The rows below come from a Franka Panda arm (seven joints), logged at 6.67 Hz.
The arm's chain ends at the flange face. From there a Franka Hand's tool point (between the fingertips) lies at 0.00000 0.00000 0.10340 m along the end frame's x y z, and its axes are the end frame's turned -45 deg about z.
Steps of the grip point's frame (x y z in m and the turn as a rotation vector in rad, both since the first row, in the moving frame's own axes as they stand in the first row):
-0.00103, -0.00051, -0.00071, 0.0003, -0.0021, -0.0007
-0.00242, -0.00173, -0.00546, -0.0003, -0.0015, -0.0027
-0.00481, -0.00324, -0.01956, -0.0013, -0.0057, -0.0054
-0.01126, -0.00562, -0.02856, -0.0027, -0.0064, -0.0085
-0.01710, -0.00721, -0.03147, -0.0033, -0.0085, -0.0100
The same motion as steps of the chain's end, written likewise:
-0.00091, 0.00024, -0.00071, -0.0013, -0.0017, -0.0007
-0.00285, 0.00036, -0.00546, -0.0013, -0.0008, -0.0027
-0.00537, 0.00060, -0.01956, -0.0049, -0.0031, -0.0054
-0.01167, 0.00332, -0.02856, -0.0064, -0.0026, -0.0085
-0.01681, 0.00613, -0.03147, -0.0083, -0.0037, -0.0100

